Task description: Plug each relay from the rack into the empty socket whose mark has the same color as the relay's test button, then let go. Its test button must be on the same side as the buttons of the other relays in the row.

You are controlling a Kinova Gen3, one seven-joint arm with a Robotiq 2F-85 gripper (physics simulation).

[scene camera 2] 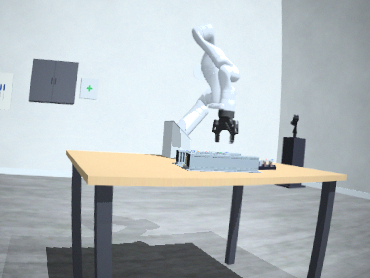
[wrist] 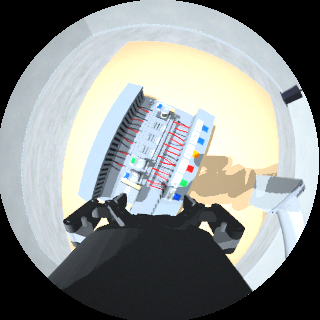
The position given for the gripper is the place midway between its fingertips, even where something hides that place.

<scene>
In view: the gripper (wrist: 154,200) and a relay panel (wrist: 147,196).
</scene>
